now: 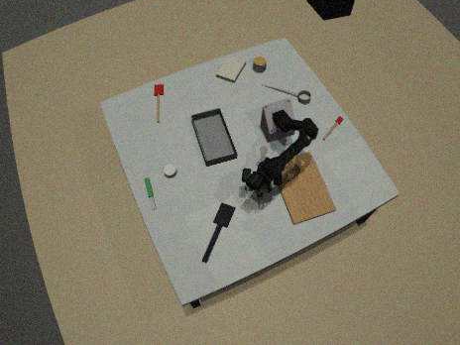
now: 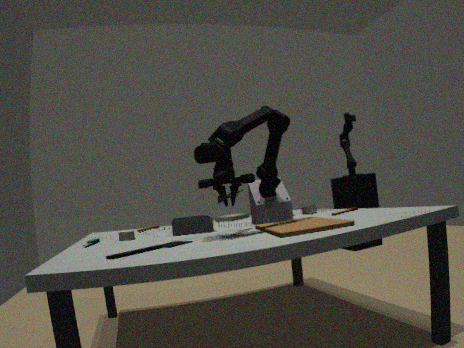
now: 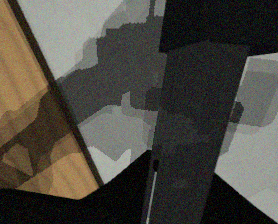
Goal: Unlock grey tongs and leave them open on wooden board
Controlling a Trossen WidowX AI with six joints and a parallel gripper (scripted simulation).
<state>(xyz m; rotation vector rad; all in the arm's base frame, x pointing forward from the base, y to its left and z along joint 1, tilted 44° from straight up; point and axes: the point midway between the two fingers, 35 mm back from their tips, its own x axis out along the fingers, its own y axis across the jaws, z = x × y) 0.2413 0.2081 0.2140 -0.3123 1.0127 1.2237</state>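
Now: the wooden board 220 mm behind my gripper tip, 90 mm below it and 70 mm to the left of it. Round my gripper tip: white puck 380 mm ahead, 270 mm to the right, 80 mm below; roasting tin 380 mm to the right, 100 mm ahead, 70 mm below; black spatula 270 mm ahead, 110 mm to the left, 100 mm below.
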